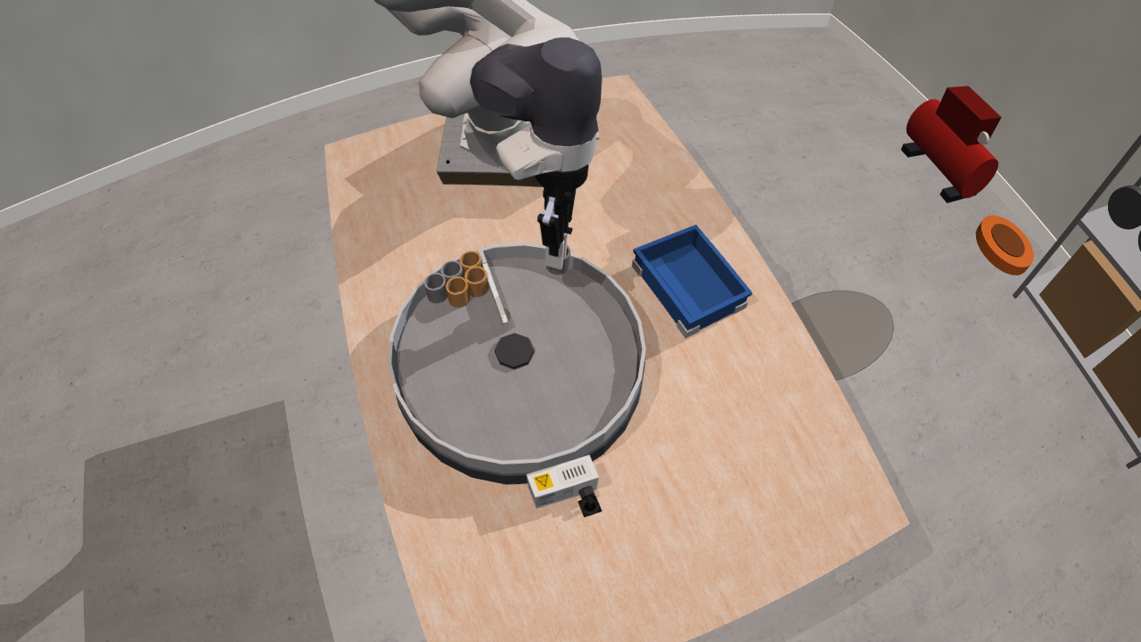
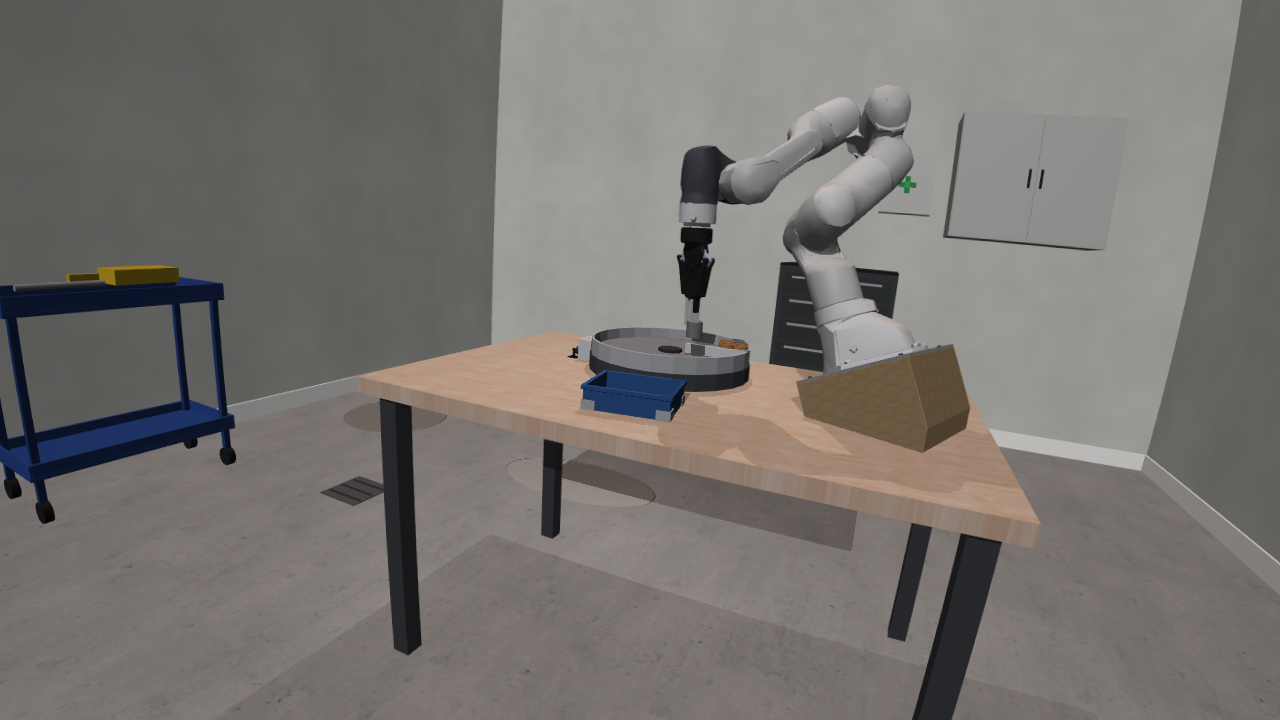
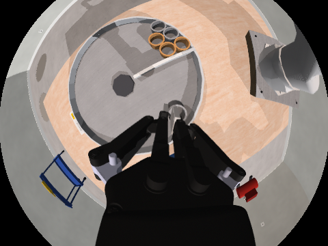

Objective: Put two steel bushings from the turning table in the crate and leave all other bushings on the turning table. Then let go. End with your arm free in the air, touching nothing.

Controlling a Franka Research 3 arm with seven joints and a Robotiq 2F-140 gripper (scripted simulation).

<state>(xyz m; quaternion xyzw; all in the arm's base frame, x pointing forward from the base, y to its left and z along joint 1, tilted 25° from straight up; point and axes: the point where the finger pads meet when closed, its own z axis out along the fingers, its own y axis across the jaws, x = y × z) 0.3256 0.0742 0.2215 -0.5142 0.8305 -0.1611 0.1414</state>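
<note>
Now: the blue crate 2 cm behind my hand, 26 cm to the left of it and 15 cm below it. The rest, counted from my hand: round grey turning table: 10 cm ahead, 8 cm to the right, 13 cm below.
</note>
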